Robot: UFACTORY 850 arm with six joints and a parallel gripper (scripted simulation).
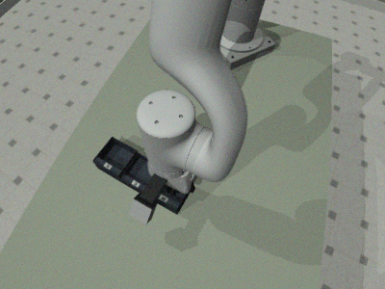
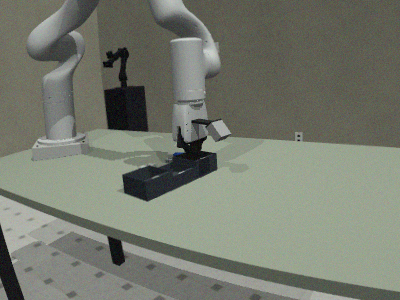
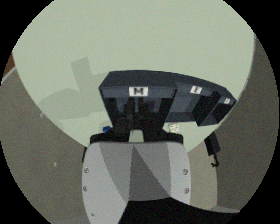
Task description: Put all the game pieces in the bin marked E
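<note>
The white domino is 140 mm behind my hand, 30 mm to the right of it and 30 mm below it. From my hand the other things lie so: cream domino 120 mm behind, 90 mm to the right, 30 mm below; dark three-part bin 10 mm behind, 90 mm to the right, 10 mm below; dark ring 80 mm behind, 40 mm to the right, 30 mm below.
</note>
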